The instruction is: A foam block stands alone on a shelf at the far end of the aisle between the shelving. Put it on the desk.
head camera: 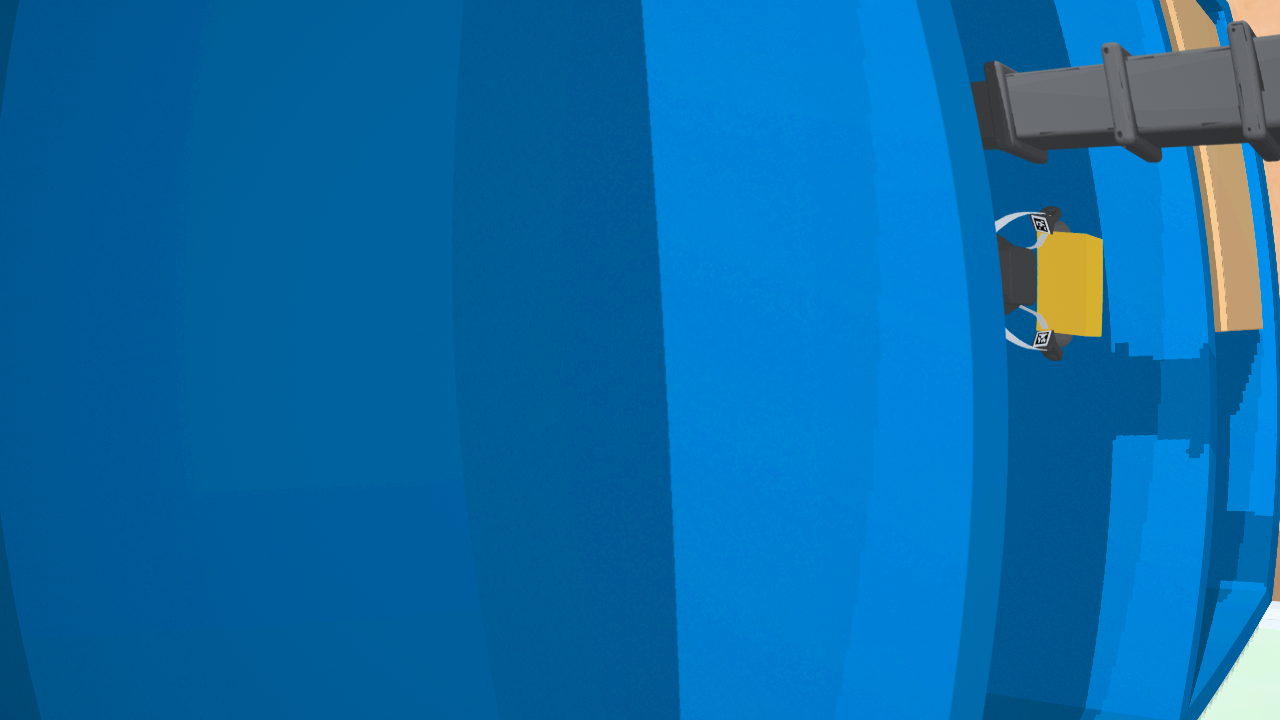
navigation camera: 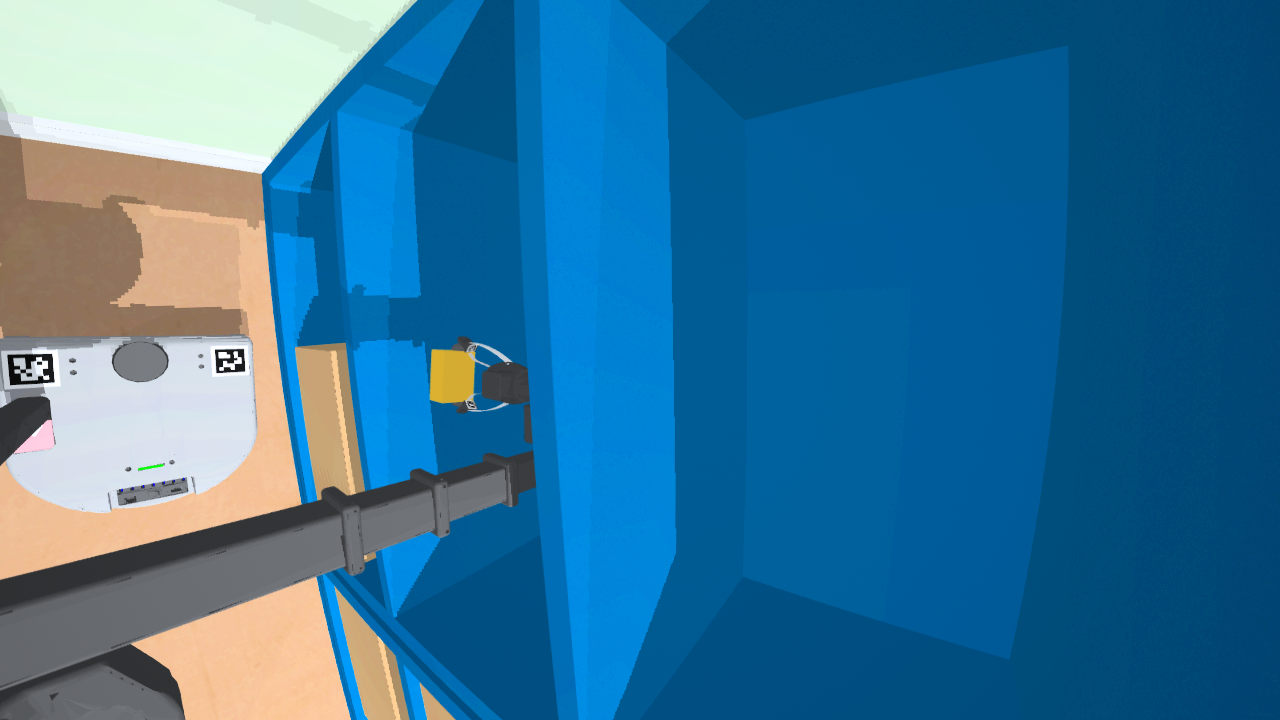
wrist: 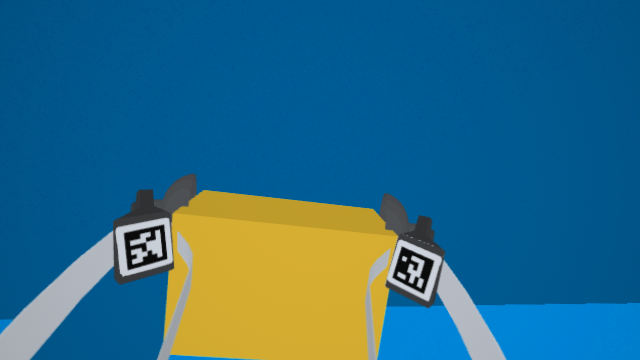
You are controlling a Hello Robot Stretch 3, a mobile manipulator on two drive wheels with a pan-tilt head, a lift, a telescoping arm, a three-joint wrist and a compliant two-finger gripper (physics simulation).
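Places are measured from the robot's base along level axes (x ahead, y left, z up), in metres.
Pixels of known places: gripper, fingertip midpoint: (head camera: pixel 1061 283) (navigation camera: pixel 457 374) (wrist: pixel 289 211); robot's base, origin of the base link: (navigation camera: pixel 141 359).
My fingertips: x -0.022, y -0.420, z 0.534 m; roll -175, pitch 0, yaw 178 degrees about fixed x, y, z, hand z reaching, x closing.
Ahead of a thing's pixels: the offset from my fingertips to its middle. "spot": to the spot under its first point. Level surfaces: height alone.
The yellow foam block @[dx +0.001, dy +0.023, dz +0.024 m] (head camera: pixel 1074 295) (navigation camera: pixel 450 376) (wrist: pixel 280 295) stands in a blue compartment, on the bright blue shelf board @[dz -0.001 m] (navigation camera: pixel 380 214) (wrist: pixel 525 332). My gripper (head camera: pixel 1057 283) (navigation camera: pixel 462 376) (wrist: pixel 289 211) is shut on the block, with one dark fingertip pressed against each side face near the top. The block looks slightly turned in the wrist view. No gap shows between block and shelf in the head or navigation view. The desk does not show in these views.
A higher blue shelf board (head camera: pixel 760 268) (navigation camera: pixel 599 268) hangs close over the gripper. My arm (head camera: pixel 1074 107) (navigation camera: pixel 223 546) reaches in over the shelf's front edge. Light wooden pieces @[spot: dx -0.043, dy +0.152, dz -0.288 m] (head camera: pixel 1237 259) (navigation camera: pixel 324 402) lie lower in the unit. My base (navigation camera: pixel 134 420) stands on the floor before it.
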